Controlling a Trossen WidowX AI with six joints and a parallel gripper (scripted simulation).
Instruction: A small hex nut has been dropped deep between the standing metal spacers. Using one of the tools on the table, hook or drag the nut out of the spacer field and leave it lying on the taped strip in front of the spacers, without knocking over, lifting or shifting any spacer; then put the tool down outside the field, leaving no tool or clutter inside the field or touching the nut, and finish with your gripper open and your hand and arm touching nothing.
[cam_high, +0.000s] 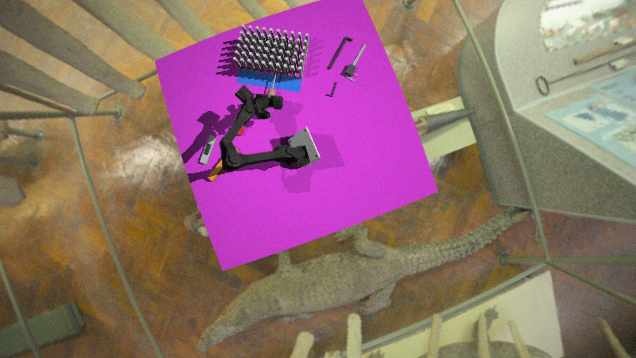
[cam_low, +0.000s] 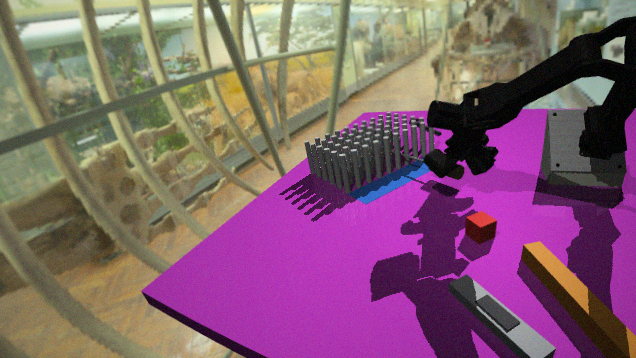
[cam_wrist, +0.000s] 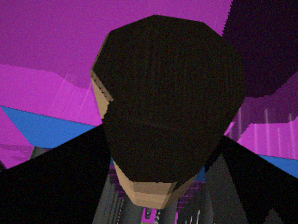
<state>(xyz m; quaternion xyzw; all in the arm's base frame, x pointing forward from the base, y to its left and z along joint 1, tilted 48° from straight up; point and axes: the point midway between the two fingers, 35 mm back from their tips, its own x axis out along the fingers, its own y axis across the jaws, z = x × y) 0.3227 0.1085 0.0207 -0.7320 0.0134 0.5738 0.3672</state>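
Now: the blue taped strip 11 cm ahead of my gripper tip, 3 cm below it and 2 cm to the right of it. Also, from my gripper tip: red cube: 22 cm to the left, 11 cm behind, 1 cm below; small hook: 33 cm to the right, 6 cm behind, 3 cm below; brown-handled tool: 9 cm ahead, 5 cm to the right.
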